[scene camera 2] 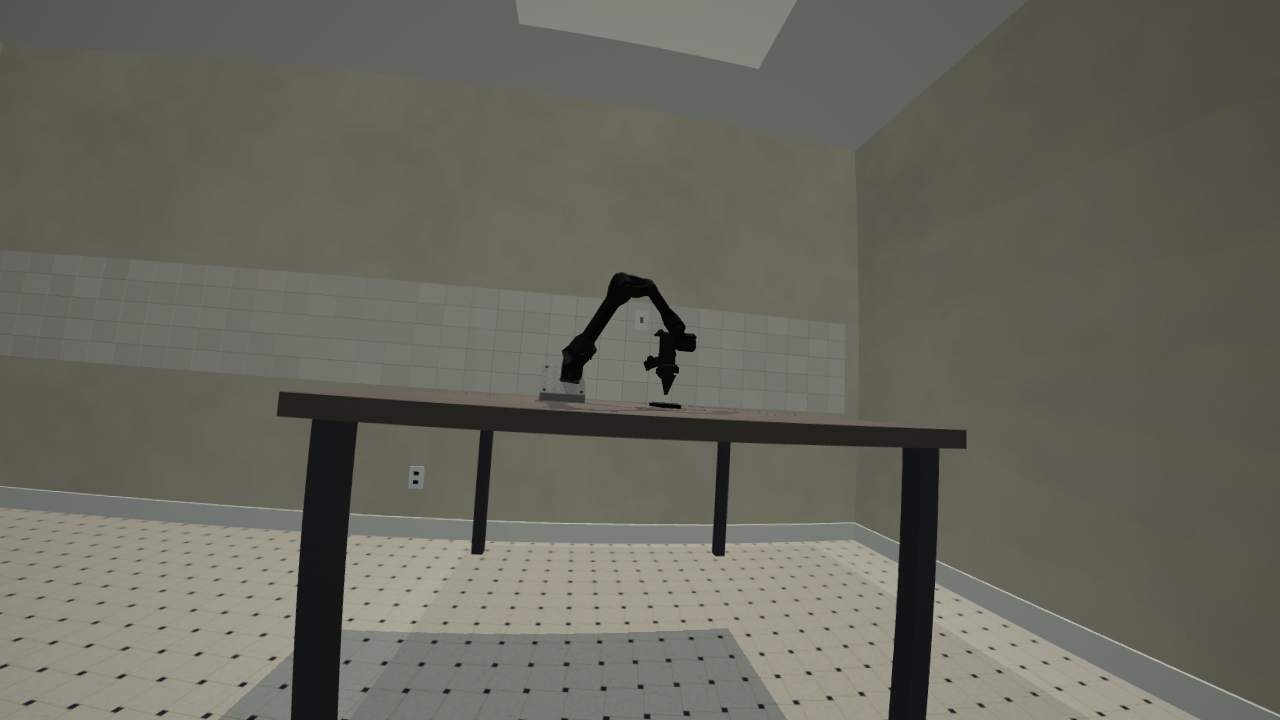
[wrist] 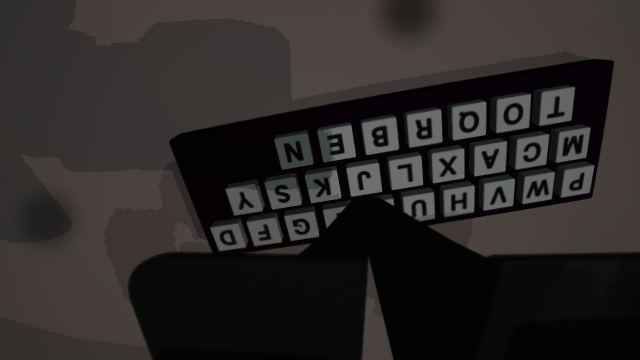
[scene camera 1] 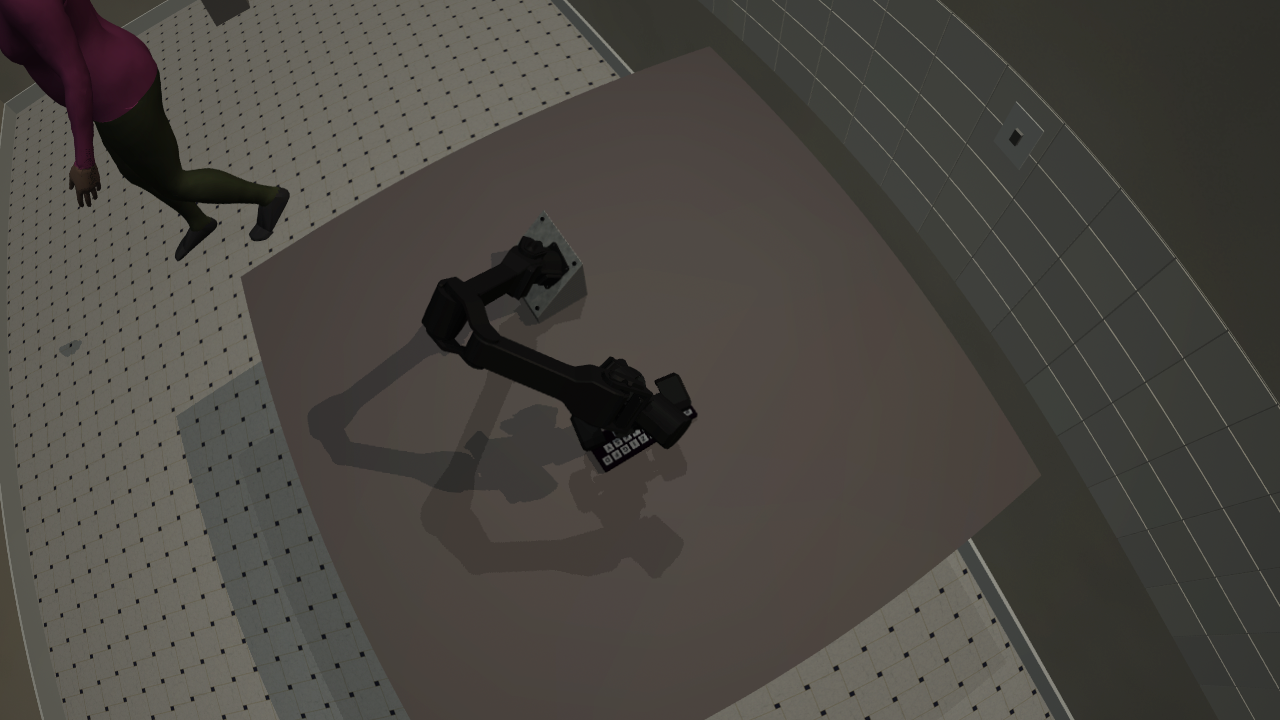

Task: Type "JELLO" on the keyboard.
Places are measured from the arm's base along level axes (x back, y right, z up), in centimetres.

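Where they show: gripper, fingertip midpoint: [scene camera 2: 665, 394] [wrist: 365, 209] [scene camera 1: 633, 427]; arm's base, origin of the base link: [scene camera 2: 570, 376] [scene camera 1: 551, 265].
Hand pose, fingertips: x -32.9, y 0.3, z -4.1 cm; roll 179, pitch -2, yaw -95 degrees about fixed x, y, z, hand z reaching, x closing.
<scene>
Each offset is from my fingertips to the top centre of the thing.
A black keyboard @(dy -1.6, dx +0.1, dz -2.6 cm) [scene camera 1: 626, 449] [scene camera 2: 665, 405] [wrist: 225, 145] with white letter keys lies on the table. In the wrist view its letters appear upside down. The J key @(dy -0.3, dx +0.0, dz -2.6 cm) [wrist: 364, 179] and L key @(dy -2.1, dx +0.1, dz -2.6 cm) [wrist: 406, 171] are in the middle row. The E key @(dy +0.8, dx +1.7, dz -2.6 cm) [wrist: 337, 142] and O key @(dy -6.4, dx +2.3, dz -2.6 cm) [wrist: 513, 113] are in the row farther from the gripper. My gripper [scene camera 2: 666, 392] [wrist: 365, 209] is shut and empty, pointing down above the keyboard. In the wrist view its tips appear just below the J key and cover part of the nearest row, between G and U.
The arm's base plate [scene camera 1: 542, 219] [scene camera 2: 562, 396] stands on the brown table [scene camera 1: 805, 358] [scene camera 2: 617, 426]. The arm's shadows fall on the table beside the keyboard. A person [scene camera 1: 134, 116] in a magenta top is on the tiled floor beyond the table's edge.
</scene>
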